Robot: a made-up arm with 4 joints. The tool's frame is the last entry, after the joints. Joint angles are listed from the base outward. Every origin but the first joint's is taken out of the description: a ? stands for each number. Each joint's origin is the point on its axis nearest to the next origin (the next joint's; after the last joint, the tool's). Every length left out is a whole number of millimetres.
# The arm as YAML. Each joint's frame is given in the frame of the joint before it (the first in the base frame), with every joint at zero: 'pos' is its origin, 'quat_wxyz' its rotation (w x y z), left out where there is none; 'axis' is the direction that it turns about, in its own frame. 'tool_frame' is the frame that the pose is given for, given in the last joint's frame.
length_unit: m
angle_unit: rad
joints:
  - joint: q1
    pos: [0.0, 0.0, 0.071]
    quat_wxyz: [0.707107, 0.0, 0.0, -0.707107]
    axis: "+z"
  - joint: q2
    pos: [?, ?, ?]
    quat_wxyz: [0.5, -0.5, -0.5, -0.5]
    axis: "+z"
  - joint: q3
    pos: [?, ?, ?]
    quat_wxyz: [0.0, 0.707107, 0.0, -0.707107]
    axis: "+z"
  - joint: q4
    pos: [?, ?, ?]
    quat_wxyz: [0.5, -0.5, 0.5, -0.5]
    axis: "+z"
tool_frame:
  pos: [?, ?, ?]
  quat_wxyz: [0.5, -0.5, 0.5, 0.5]
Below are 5 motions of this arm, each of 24 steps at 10 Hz.
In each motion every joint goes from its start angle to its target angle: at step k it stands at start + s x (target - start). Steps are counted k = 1, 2, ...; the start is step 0. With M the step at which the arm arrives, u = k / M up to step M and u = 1 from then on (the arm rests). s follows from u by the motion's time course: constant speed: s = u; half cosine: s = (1 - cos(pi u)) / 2; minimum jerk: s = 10 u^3 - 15 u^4 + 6 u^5.
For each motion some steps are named. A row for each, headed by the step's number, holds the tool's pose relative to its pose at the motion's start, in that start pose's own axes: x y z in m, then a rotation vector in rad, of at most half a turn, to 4 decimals.
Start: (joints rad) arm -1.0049 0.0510 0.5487 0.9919
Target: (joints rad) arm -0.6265 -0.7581 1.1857 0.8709
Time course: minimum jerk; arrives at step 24
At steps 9, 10, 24:
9: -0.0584 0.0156 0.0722 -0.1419 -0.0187 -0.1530
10: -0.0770 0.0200 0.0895 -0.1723 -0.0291 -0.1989
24: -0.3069 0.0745 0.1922 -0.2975 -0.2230 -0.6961

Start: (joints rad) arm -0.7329 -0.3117 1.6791 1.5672
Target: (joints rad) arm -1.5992 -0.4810 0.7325 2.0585
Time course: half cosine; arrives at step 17
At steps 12, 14, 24:
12: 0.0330 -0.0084 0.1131 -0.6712 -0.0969 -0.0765
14: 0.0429 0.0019 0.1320 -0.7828 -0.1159 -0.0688
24: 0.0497 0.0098 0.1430 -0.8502 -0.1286 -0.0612

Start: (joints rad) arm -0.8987 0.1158 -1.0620 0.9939
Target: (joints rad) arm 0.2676 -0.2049 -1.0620 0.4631
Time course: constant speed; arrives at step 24
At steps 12, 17, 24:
12: 0.0829 0.1903 0.1456 0.1996 -0.3479 0.4918
17: 0.0623 0.2721 0.2152 0.2504 -0.4683 0.7104
24: -0.0187 0.3729 0.2994 0.2830 -0.6144 1.0229

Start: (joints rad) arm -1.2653 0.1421 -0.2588 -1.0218
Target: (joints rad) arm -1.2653 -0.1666 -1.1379 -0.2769
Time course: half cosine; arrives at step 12
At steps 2, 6, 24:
2: -0.0049 0.0041 -0.0213 -0.0697 0.0527 0.0270
6: -0.0491 0.0140 -0.1464 -0.5044 0.3772 0.2435
24: -0.1178 0.0015 -0.2601 -0.9367 0.7169 0.5923

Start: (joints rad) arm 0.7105 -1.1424 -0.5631 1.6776
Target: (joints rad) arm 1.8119 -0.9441 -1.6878 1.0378
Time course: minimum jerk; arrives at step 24
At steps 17, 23, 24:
17: -0.4728 -0.0118 0.3866 -0.2292 -1.4001 -0.3522
23: -0.5641 0.0661 0.4017 -0.3864 -1.6186 -0.2760
24: -0.5645 0.0665 0.4017 -0.3872 -1.6195 -0.2756

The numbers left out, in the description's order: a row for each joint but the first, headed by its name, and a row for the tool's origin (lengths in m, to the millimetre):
q2: 0.088 0.119 0.0
q3: 0.427 -0.026 0.0
q4: -0.277 0.046 0.0
tool: 0.018 -0.086 0.0

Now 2 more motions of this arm.
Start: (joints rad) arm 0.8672 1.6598 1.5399 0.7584
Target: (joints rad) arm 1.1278 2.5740 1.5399 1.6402
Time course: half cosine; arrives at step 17
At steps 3, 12, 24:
3: 0.0260 0.0136 -0.0081 -0.0833 0.0502 0.0474
12: 0.2299 0.1802 -0.1650 -0.8421 0.4227 0.6366
24: 0.2621 0.2307 -0.2334 -1.0174 0.4847 0.8400

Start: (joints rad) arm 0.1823 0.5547 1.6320 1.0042
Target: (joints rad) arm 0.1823 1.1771 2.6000 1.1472
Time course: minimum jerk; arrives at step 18
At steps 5, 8, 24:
5: 0.0253 -0.0017 -0.0396 -0.0299 0.1549 0.0018
8: 0.0571 -0.0030 -0.1131 -0.1180 0.4515 0.0107
24: 0.0692 -0.0128 -0.2300 -0.4639 1.0912 0.0423

